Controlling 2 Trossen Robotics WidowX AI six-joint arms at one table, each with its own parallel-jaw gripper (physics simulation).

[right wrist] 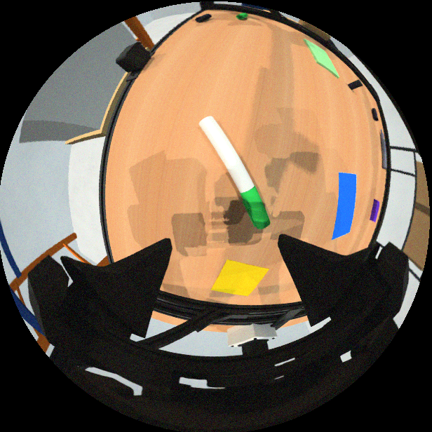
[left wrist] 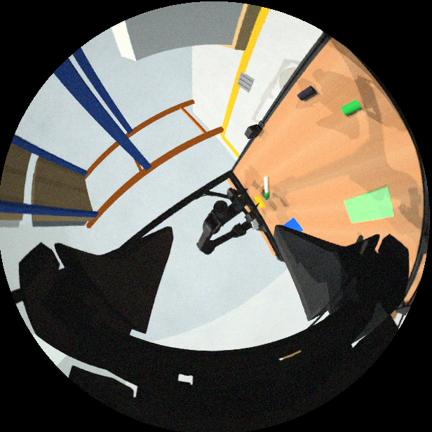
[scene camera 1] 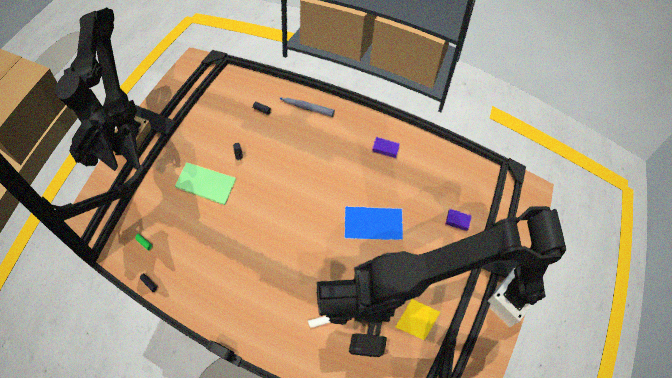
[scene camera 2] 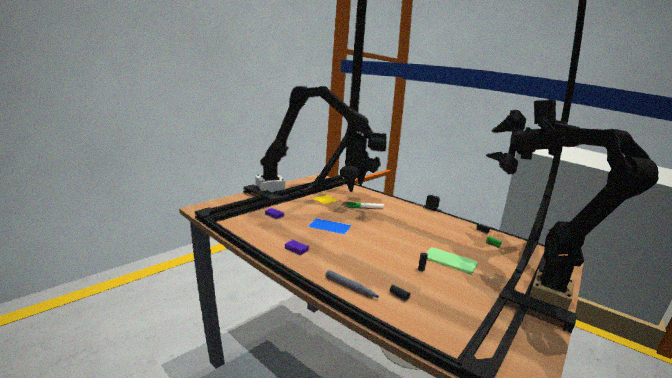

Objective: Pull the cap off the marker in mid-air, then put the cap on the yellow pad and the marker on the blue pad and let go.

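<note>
My left gripper (scene camera 1: 127, 168) (left wrist: 225, 231) (scene camera 2: 489, 143) and my right gripper (scene camera 1: 368, 320) (right wrist: 226, 242) (scene camera 2: 355, 188) are visible. A light green pad (scene camera 1: 214, 186) (left wrist: 375, 204) is visible too. Also present: a blue pad (scene camera 1: 360, 222), a yellow pad (scene camera 1: 418, 319) and a white marker (right wrist: 231, 160).
</note>
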